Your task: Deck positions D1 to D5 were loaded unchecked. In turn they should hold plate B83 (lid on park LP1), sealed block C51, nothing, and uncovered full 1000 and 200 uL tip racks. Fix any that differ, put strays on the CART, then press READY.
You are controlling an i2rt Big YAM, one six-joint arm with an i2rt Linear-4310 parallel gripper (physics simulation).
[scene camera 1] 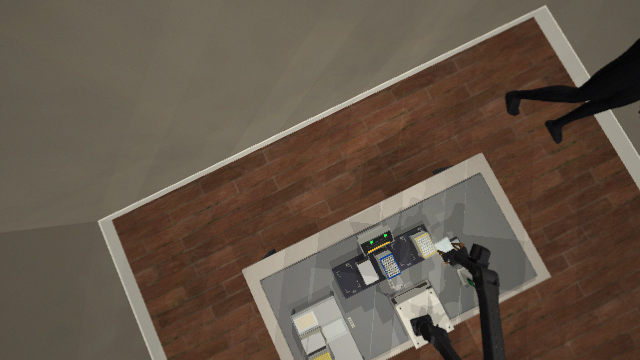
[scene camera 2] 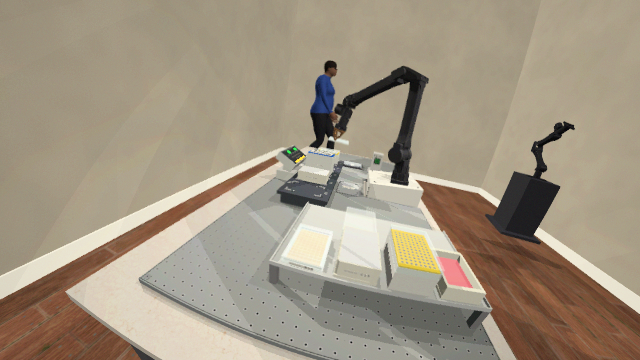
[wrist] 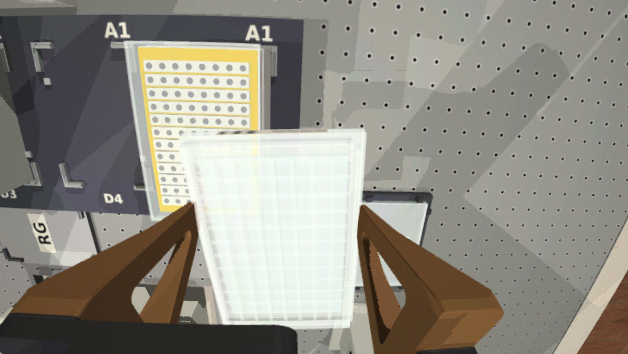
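What my gripper is carrying is a clear well plate, and the gripper touches nothing else. There's a perforated table here as well.
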